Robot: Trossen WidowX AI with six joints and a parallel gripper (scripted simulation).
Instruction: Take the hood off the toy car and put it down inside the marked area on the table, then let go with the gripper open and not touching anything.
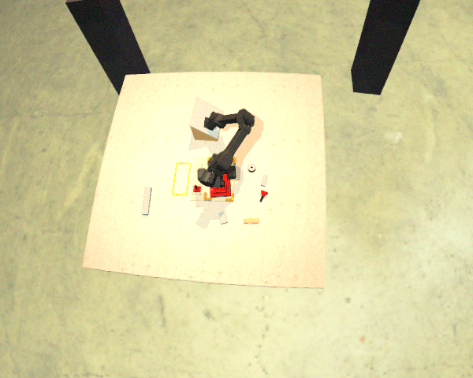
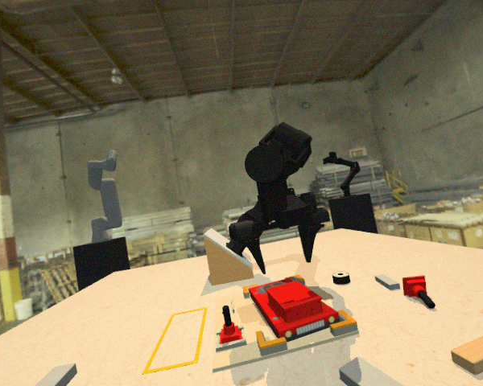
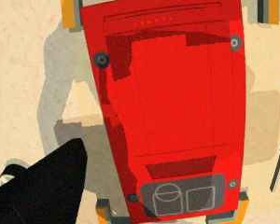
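Now: the red hood 6 cm below my gripper tip. Round my gripper tip: wooden block (18 cm to the left, 18 cm ahead, 9 cm below).
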